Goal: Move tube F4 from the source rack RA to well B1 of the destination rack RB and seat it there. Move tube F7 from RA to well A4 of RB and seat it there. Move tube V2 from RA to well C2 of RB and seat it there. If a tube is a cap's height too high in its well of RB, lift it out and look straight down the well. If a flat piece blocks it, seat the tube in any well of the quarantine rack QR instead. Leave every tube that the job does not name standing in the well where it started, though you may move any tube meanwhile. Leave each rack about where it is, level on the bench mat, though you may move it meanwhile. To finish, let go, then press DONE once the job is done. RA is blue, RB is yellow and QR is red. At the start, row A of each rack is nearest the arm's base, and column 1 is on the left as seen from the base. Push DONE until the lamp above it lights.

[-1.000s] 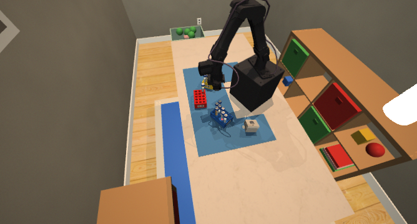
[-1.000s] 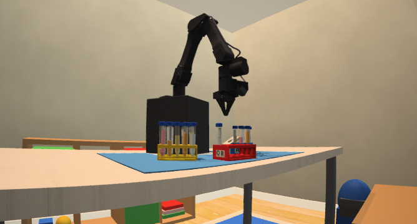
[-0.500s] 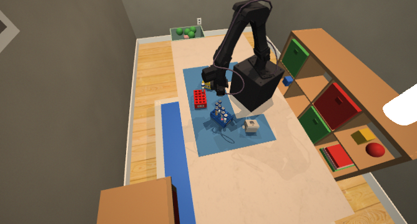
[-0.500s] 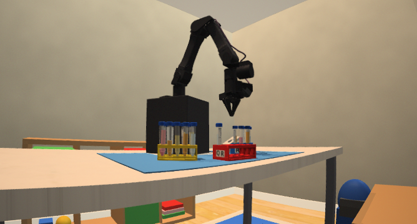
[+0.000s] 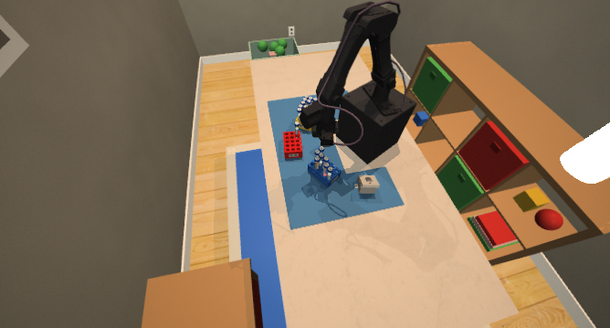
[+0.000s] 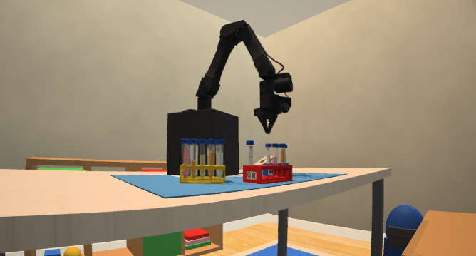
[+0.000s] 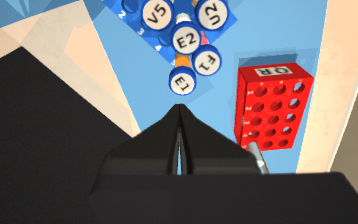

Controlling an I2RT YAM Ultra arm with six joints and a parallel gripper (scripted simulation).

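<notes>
The done button box is 170 mm to the left of my hand, 160 mm behind it and 120 mm below it. Also, from my hand: blue rack (150 mm below, 50 mm to the left); then red rack (150 mm below, 130 mm to the right, 100 mm ahead); then tube R8 (260 mm to the right, 100 mm below, 20 mm ahead).
</notes>
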